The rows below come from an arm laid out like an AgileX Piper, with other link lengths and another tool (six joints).
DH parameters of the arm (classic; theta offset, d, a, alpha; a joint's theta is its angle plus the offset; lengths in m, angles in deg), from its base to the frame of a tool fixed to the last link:
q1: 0 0.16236 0 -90
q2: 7.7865 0 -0.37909 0
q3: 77.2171 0 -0.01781 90
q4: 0 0.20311 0 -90
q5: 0 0 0 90
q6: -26 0.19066 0.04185 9.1
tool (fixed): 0 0.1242 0 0
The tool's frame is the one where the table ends.
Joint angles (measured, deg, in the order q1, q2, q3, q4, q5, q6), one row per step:
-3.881 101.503 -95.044 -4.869 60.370 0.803
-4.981 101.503 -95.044 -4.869 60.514 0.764
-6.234 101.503 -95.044 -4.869 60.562 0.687
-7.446 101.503 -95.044 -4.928 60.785 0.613
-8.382 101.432 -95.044 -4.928 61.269 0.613
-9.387 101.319 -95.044 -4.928 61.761 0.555
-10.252 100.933 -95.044 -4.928 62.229 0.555
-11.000 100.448 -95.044 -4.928 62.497 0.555
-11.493 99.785 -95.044 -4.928 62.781 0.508
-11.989 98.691 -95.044 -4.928 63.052 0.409
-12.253 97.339 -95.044 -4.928 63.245 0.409
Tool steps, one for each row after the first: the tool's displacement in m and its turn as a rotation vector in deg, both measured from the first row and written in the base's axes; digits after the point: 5 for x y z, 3 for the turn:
-0.00252 -0.00852 -0.00029 -0.007 0.147 -1.078
-0.00499 -0.01821 -0.00037 -0.037 0.204 -2.267
-0.00851 -0.02774 -0.00075 -0.106 0.440 -3.432
-0.01305 -0.03458 -0.00119 -0.059 0.850 -4.409
-0.01793 -0.04183 -0.00130 -0.034 1.233 -5.404
-0.02289 -0.04783 0.00074 -0.016 1.313 -6.309
-0.02680 -0.05298 0.00392 -0.035 1.097 -7.080
-0.03048 -0.05616 0.00842 -0.103 0.727 -7.557
-0.03488 -0.05919 0.01617 -0.259 -0.075 -7.991
-0.03896 -0.06038 0.02593 -0.422 -1.224 -8.274

